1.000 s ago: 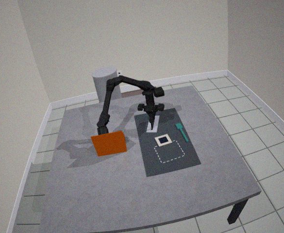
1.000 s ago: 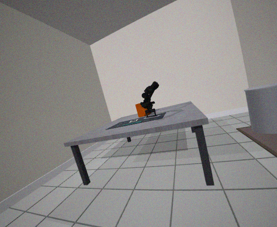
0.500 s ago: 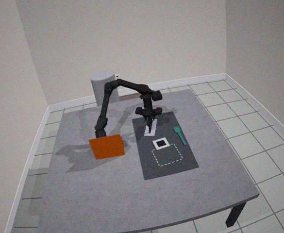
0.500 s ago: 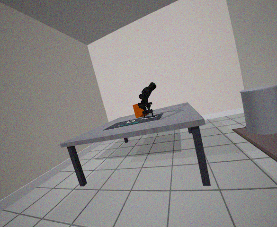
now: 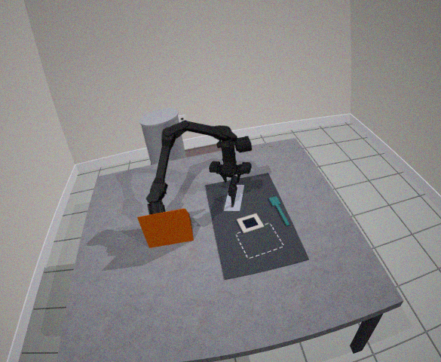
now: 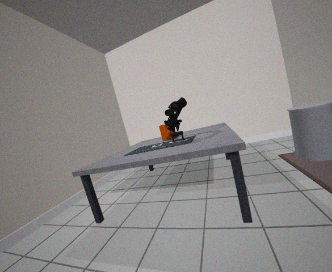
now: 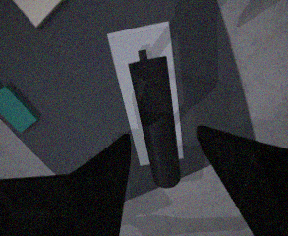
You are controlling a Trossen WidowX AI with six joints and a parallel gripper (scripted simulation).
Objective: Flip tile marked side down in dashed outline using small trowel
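My gripper tip is 160 mm to the left of the dark mat, 110 mm above it and 70 mm short of it. From my gripper tip the other things lie so: teal trowel: 200 mm ahead, 120 mm to the right, 90 mm below; beige square tile: 200 mm to the right, 90 mm below, 60 mm ahead.
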